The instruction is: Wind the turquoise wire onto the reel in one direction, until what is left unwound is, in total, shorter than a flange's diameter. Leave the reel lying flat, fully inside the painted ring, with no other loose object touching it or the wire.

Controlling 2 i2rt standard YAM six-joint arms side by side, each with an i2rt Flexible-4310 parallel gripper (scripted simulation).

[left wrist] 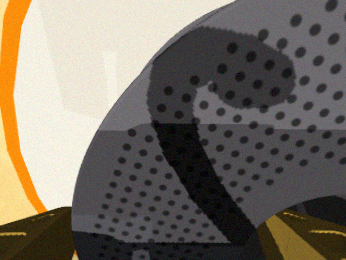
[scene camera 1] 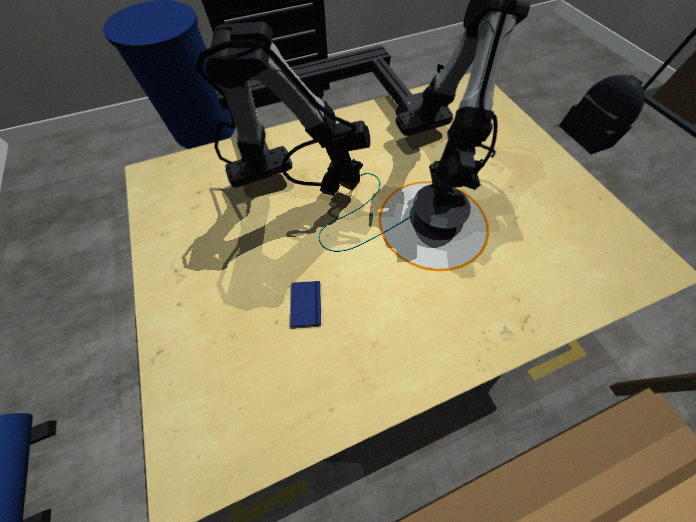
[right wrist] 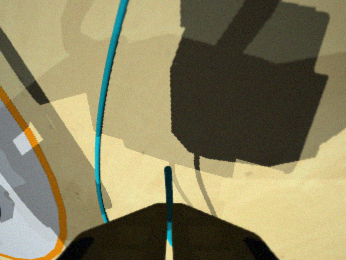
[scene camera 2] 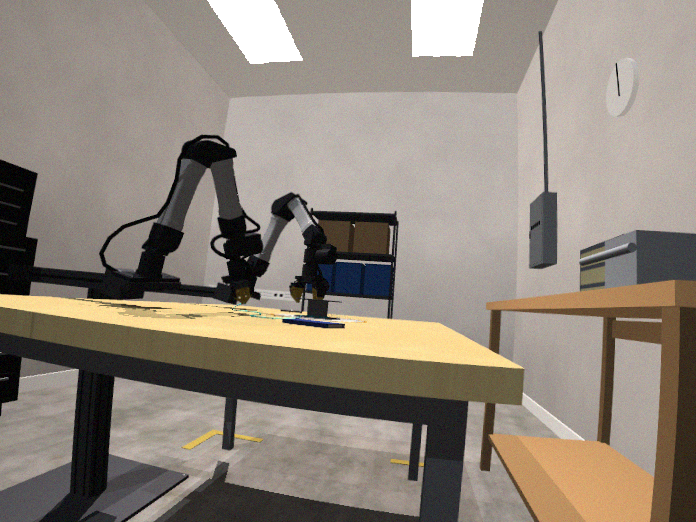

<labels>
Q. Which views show the left gripper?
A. The left wrist view, scene camera 1 and scene camera 2 only.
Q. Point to a blue notebook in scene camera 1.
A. At 305, 296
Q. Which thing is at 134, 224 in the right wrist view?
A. The right gripper.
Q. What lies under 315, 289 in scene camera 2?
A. The left gripper.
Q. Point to a dark grey reel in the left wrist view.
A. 232, 124
</labels>
